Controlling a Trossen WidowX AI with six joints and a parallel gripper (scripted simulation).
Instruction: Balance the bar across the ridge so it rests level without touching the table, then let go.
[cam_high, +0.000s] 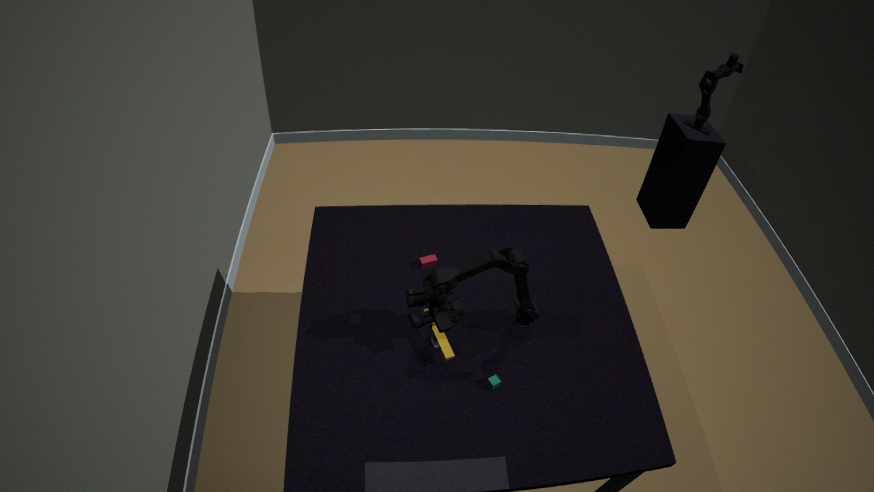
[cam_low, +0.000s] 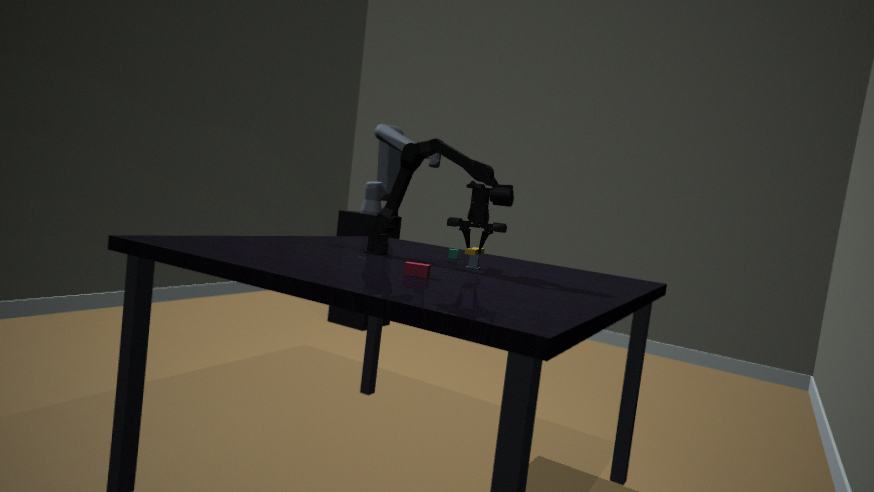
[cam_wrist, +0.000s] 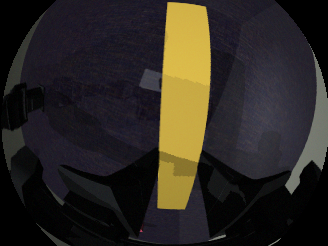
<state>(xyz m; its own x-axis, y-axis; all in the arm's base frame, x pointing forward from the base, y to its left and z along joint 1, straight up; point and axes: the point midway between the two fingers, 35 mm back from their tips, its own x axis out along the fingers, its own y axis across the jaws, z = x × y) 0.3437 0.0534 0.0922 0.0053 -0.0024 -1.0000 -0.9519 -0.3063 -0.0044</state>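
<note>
Right now my gripper tip is 3 cm to the right of the yellow bar and 1 cm past it. Round my gripper tip: green cube 21 cm to the left, 19 cm behind, 4 cm below; then red block 34 cm to the right, 4 cm below, 1 cm ahead.
</note>
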